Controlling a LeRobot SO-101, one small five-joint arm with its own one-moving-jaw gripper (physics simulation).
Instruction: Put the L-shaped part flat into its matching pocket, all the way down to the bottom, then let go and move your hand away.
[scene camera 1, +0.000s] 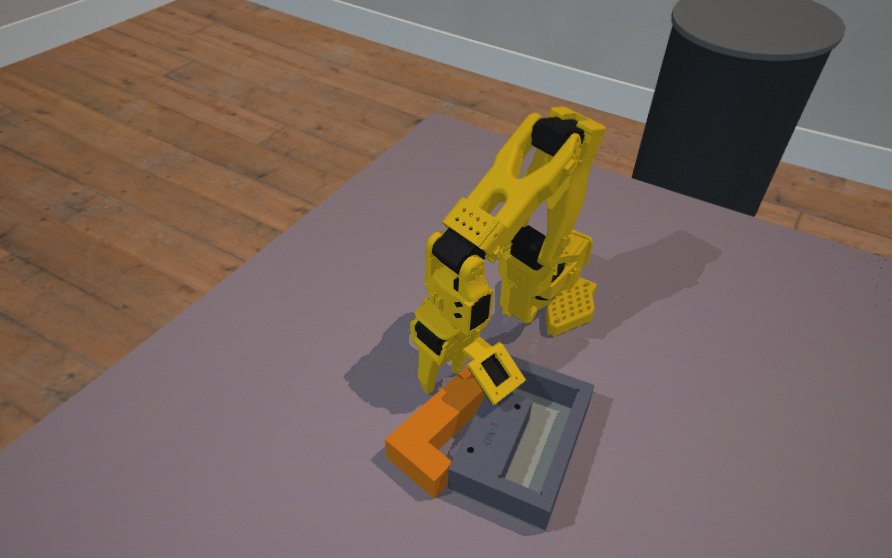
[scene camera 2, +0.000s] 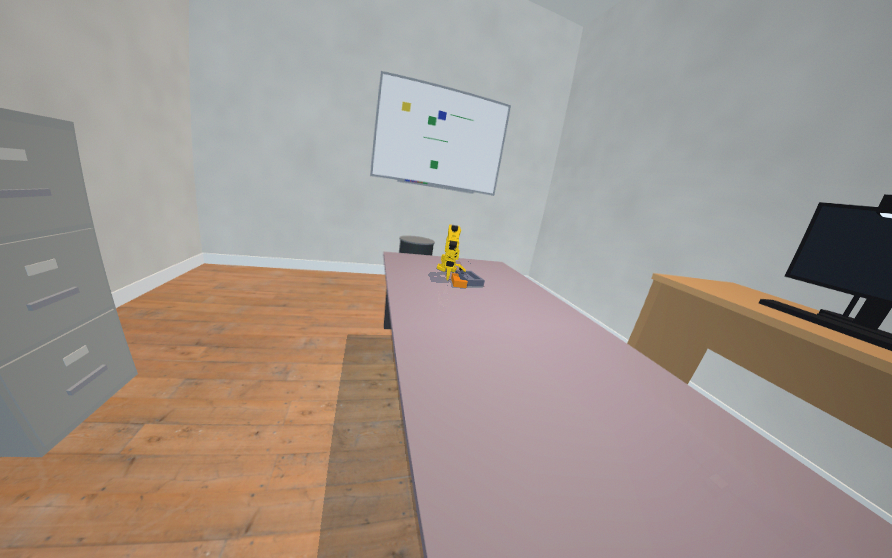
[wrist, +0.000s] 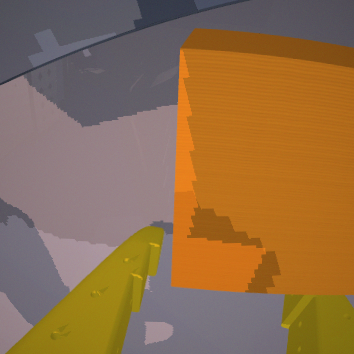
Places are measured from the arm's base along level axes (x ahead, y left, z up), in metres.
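Pixels of known places: hand, its tool point: (scene camera 1: 454, 370) (scene camera 2: 447, 277) (wrist: 160, 245); arm's base, origin of its link: (scene camera 1: 538, 311).
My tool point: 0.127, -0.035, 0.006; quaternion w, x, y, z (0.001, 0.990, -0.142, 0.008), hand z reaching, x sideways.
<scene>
For each thing: its top centre in the pictures, then the offset to it from my tool point, as dx, dy, dz. "*": a spot on its surface instead. Level surfaces: height alone.
- orange L-shaped part, centre of its top: (scene camera 1: 451, 420) (scene camera 2: 459, 277) +0.068, +0.037, +0.024
- grey-blue pocket block, centre of its top: (scene camera 1: 525, 424) (scene camera 2: 469, 274) +0.039, +0.098, +0.031
- mauve table, height of its surface: dz -0.006
- arm's wrist camera mount, a spot on its surface: (scene camera 1: 496, 373) * +0.020, +0.056, +0.055
The orange L-shaped part (scene camera 1: 421, 431) (scene camera 2: 459, 282) (wrist: 270, 150) is outside the pocket, along the left side of the grey-blue pocket block (scene camera 1: 497, 488) (scene camera 2: 476, 281) in scene camera 1. Its short leg ends close by the block's near corner; whether they touch is unclear. The pocket's pale floor shows inside the block. My gripper (scene camera 1: 444, 381) (scene camera 2: 449, 276) (wrist: 225, 275) is partly open and empty, at the far end of the part's long leg. In the wrist view the part's end covers the right jaw's tip, and a gap shows between the left jaw and the part.
The block stands on the mauve table (scene camera 1: 230, 407) (scene camera 2: 513, 394), beside and partly under the arm's wrist camera mount (scene camera 1: 496, 373). The arm's base is behind the gripper. A dark round bin (scene camera 1: 730, 125) (scene camera 2: 416, 246) stands past the table's far edge.
</scene>
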